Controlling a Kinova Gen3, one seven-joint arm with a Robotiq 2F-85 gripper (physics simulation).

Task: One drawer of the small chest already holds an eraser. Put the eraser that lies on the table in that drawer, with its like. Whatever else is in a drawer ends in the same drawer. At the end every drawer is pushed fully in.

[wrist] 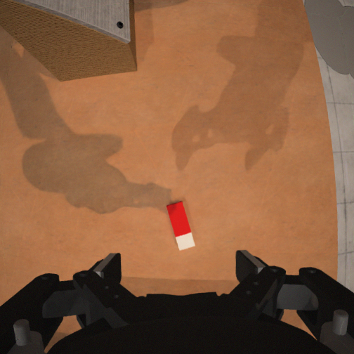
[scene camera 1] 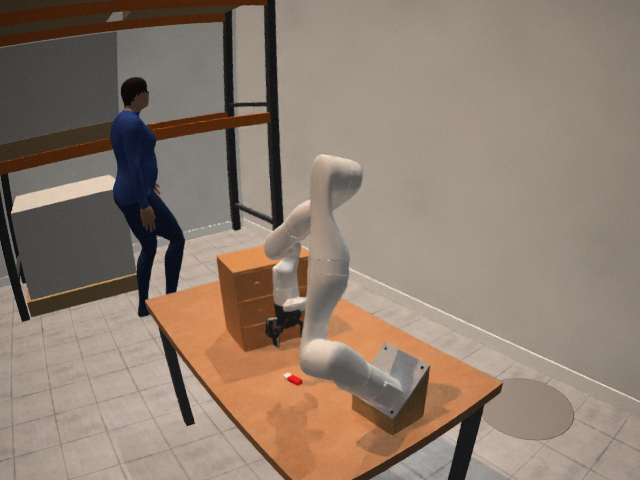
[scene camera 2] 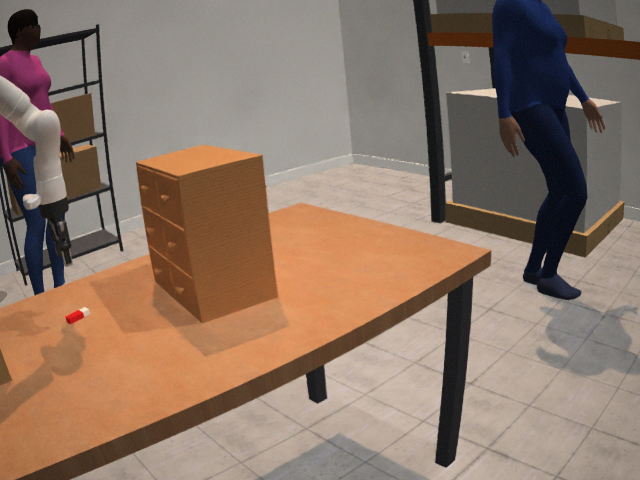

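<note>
The eraser (scene camera 1: pixel 293 379) (scene camera 2: pixel 77 315) (wrist: pixel 180 225), red with a white end, lies flat on the table (scene camera 1: pixel 248 403) (scene camera 2: pixel 336 248) (wrist: pixel 150 100). The small wooden chest (scene camera 1: pixel 232 304) (scene camera 2: pixel 227 237) stands behind it, with two columns of knobbed drawers. In the second scene view all drawer fronts look flush; their contents are hidden. My gripper (scene camera 1: pixel 288 338) (scene camera 2: pixel 67 259) (wrist: pixel 178 264) is open and empty, pointing down above the table. In the wrist view the eraser lies beyond the fingertips, a little above the midpoint between them.
The arm's angled base block (scene camera 1: pixel 392 421) (wrist: pixel 90 45) stands on the table, on the far side of the eraser from the chest. A person in blue (scene camera 1: pixel 131 160) (scene camera 2: pixel 537 67) stands beyond the table. A person in pink (scene camera 2: pixel 25 77) stands behind the arm by a black shelf rack (scene camera 2: pixel 100 103).
</note>
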